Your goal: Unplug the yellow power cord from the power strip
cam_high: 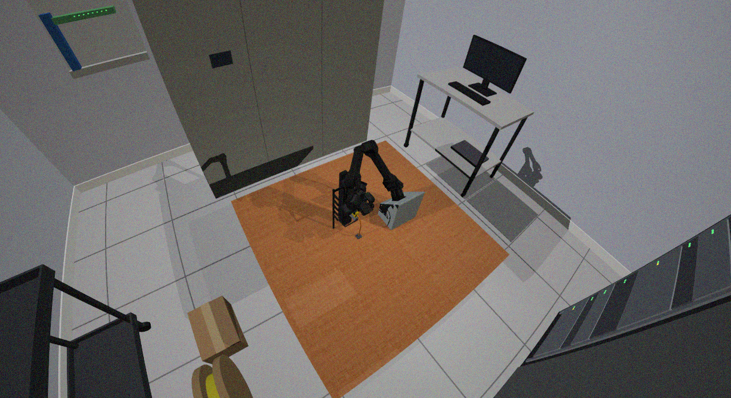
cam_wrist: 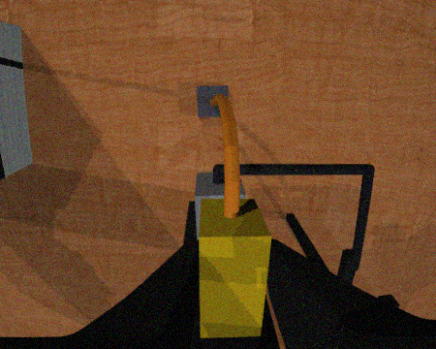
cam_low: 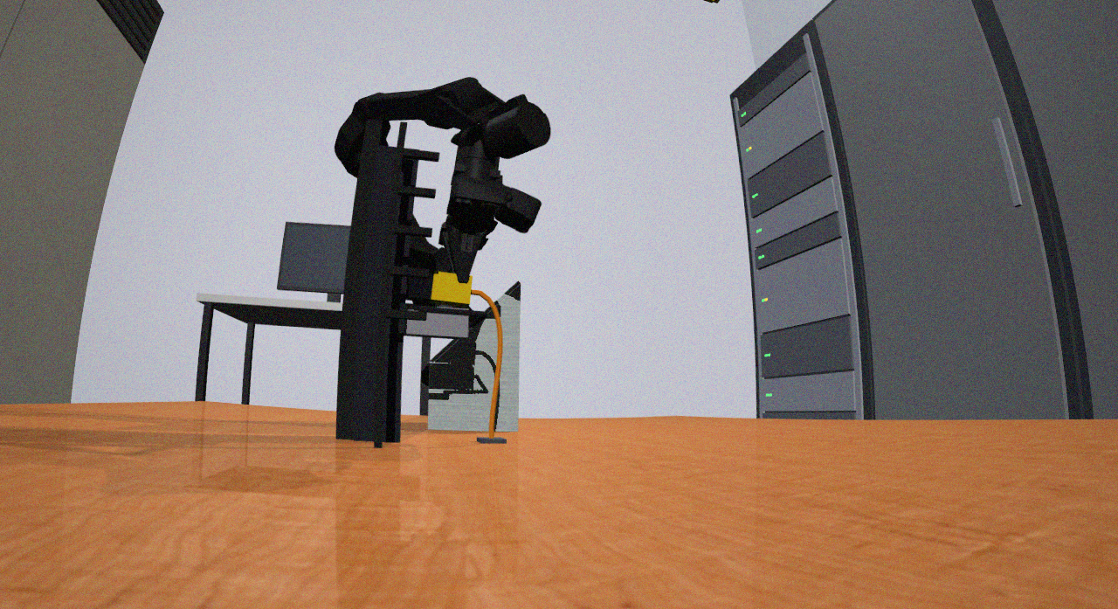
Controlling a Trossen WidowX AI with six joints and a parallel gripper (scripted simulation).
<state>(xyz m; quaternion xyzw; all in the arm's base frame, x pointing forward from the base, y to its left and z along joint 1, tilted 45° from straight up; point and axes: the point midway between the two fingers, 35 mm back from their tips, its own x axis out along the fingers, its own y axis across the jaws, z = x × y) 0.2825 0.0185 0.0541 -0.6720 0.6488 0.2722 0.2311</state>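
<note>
Now: the yellow plug 10 mm ahead of my gripper tip and 30 mm to the right of it.
</note>
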